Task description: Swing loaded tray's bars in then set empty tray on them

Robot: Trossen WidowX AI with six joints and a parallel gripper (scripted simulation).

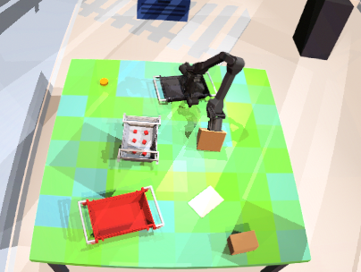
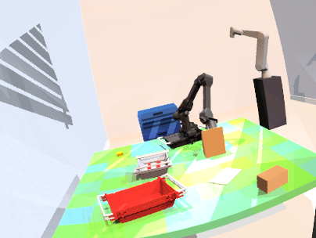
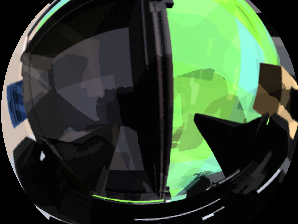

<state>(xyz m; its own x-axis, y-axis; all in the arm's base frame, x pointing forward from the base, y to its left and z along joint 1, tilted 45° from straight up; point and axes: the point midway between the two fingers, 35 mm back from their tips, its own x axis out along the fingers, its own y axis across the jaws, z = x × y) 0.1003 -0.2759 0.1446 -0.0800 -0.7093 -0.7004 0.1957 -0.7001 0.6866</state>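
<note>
Right now the dark tray is 8 cm to the right of my gripper tip, 3 cm above it and 2 cm ahead of it. Round my gripper tip: white sheet 63 cm to the left, 6 cm behind, 1 cm below; tan box 85 cm to the left, 21 cm behind, 2 cm above; small orange disc 50 cm ahead, 13 cm to the right.
</note>
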